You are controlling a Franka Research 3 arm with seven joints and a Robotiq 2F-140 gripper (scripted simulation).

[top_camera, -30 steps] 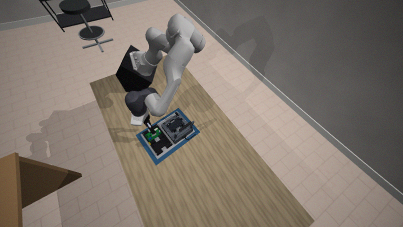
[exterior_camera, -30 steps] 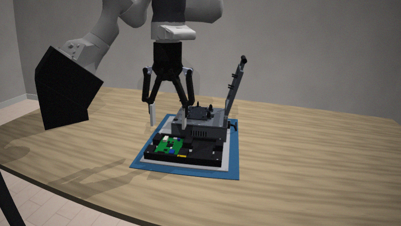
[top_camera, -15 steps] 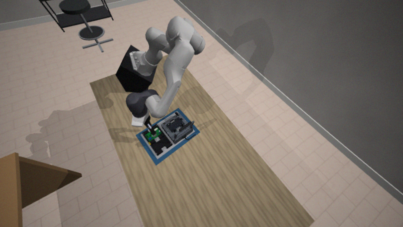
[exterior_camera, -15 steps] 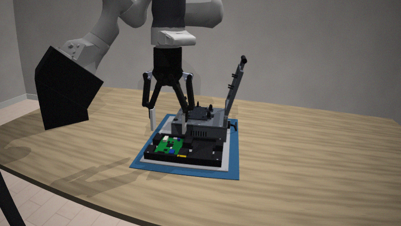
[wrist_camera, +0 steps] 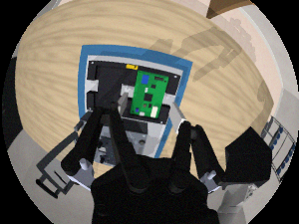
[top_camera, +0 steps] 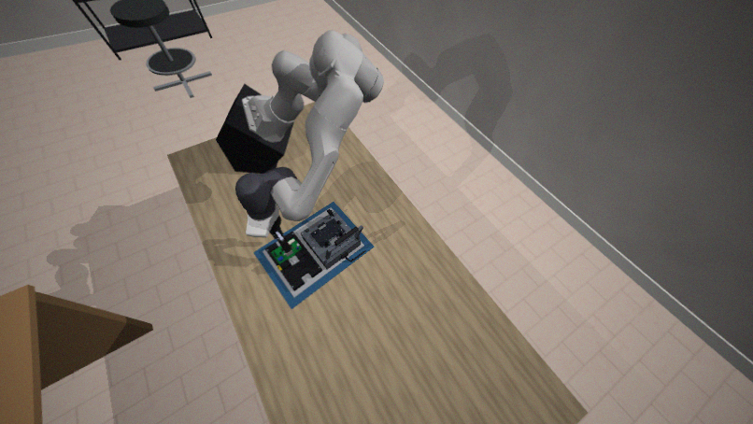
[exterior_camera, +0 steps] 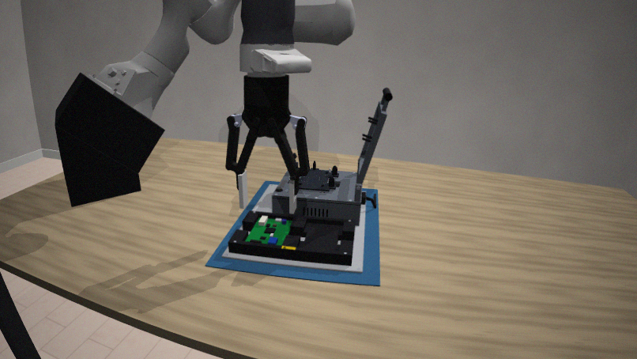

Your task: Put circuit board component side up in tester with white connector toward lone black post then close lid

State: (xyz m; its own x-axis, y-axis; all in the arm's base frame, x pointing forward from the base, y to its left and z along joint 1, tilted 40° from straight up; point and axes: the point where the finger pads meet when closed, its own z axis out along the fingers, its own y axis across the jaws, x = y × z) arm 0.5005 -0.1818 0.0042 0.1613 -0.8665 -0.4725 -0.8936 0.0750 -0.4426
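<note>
My hand is 8 cm above the green circuit board. From my hand the other things lie so: tester lid (15 cm ahead, 20 cm to the left, 9 cm above).
</note>
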